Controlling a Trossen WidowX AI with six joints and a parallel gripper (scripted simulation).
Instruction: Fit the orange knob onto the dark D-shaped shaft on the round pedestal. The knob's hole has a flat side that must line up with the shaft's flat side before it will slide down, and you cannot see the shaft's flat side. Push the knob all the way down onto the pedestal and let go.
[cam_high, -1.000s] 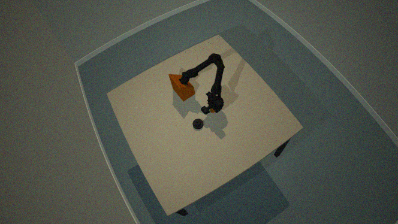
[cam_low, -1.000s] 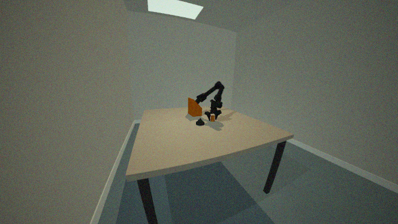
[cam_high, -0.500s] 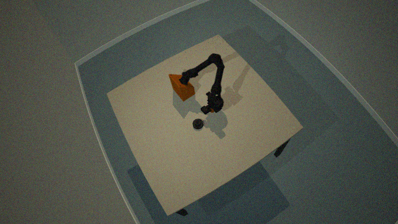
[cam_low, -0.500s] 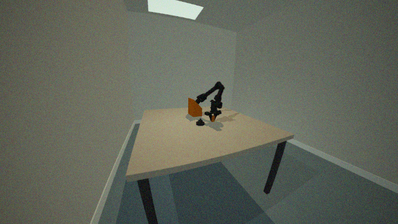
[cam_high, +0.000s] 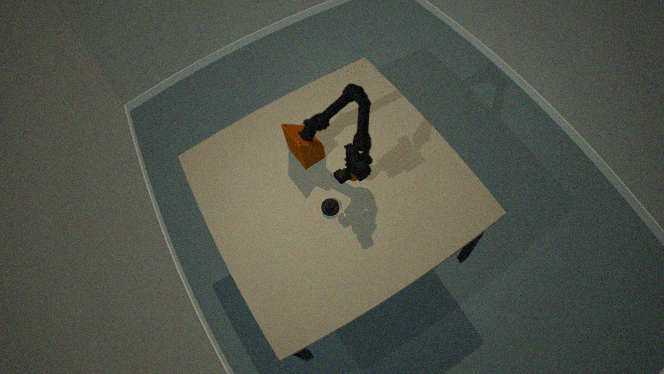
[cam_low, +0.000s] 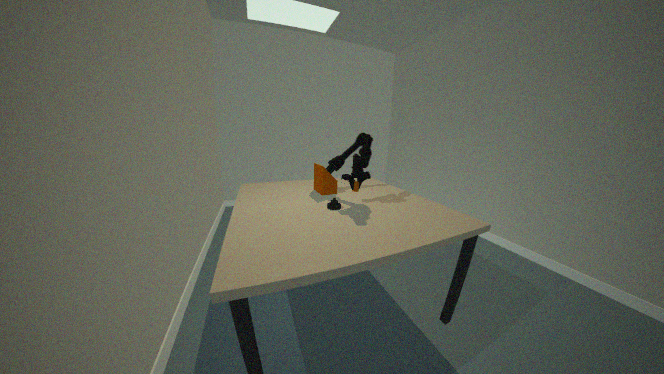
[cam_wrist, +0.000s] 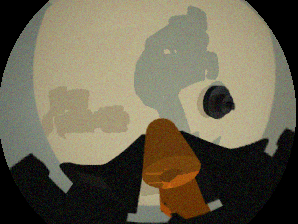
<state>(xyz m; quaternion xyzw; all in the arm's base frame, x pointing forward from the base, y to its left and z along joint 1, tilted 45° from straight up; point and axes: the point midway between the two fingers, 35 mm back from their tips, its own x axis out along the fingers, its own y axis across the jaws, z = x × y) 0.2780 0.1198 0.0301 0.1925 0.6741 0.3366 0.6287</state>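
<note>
My gripper tip is 16 cm to the left of the dark round pedestal, 6 cm above it and 4 cm short of it. Round my gripper tip: orange knob (2 cm above).
</note>
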